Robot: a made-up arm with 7 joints.
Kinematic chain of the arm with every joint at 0, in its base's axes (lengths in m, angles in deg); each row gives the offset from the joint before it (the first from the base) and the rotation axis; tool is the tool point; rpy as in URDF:
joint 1: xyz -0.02 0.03 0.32 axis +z
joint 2: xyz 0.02 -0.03 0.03 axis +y
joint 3: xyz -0.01 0 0.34 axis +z
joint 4: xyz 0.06 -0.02 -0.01 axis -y
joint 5: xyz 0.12 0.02 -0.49 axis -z
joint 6: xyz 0 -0.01 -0.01 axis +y
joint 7: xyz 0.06 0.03 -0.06 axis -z
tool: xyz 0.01 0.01 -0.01 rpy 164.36 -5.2 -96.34
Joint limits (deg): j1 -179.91..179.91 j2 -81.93..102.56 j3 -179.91..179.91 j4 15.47..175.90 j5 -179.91..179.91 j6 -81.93..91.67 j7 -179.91..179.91
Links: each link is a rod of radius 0.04 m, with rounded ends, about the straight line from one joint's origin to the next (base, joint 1, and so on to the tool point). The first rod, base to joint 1, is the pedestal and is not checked.
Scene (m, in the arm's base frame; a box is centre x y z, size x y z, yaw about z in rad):
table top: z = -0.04
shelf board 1: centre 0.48 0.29 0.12 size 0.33 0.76 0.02 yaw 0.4
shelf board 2: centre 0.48 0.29 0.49 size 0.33 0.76 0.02 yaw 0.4
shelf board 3: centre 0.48 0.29 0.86 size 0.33 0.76 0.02 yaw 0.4
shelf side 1: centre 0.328 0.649 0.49 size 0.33 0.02 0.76 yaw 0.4
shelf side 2: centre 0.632 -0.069 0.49 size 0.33 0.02 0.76 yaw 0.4
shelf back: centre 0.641 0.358 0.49 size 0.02 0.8 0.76 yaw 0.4
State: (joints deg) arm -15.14 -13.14 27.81 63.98 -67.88 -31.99 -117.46
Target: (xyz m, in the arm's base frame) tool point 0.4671 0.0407 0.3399
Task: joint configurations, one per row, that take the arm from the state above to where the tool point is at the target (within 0.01 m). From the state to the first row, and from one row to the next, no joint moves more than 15 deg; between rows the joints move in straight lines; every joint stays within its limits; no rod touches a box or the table.
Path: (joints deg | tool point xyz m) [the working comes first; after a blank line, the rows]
Joints at the target: -24.37 -1.06 19.97 38.06 -71.78 -30.92 -117.06
Straight joint move there: touches shelf board 2.

1: -14.50 -27.93 22.97 54.57 -71.35 -38.70 -116.80 | 0.4129 0.1921 0.6818
2: -13.86 -42.73 18.12 45.15 -74.83 -45.40 -116.14 | 0.3357 0.1587 0.6898
3: -13.22 -57.52 13.28 35.74 -78.30 -52.11 -115.48 | 0.2596 0.1262 0.6838
4: -12.58 -72.32 8.43 26.32 -81.77 -58.82 -114.82 | 0.1898 0.0969 0.6626
5: -17.79 -60.69 9.99 23.61 -83.54 -57.39 -114.60 | 0.2566 0.0639 0.5921
6: -22.99 -49.05 11.55 20.90 -85.31 -55.96 -114.38 | 0.2969 0.0270 0.5102
7: -28.20 -37.42 13.10 18.18 -87.07 -54.53 -114.16 | 0.3100 -0.0067 0.4238
8: -33.41 -25.79 14.66 15.47 -88.84 -53.11 -113.94 | 0.2983 -0.0307 0.3399
9: -28.89 -13.42 17.32 26.76 -80.31 -42.01 -115.50 | 0.3847 -0.0021 0.3453
10: -24.37 -1.06 19.97 38.06 -71.78 -30.92 -117.06 | 0.4671 0.0407 0.3400

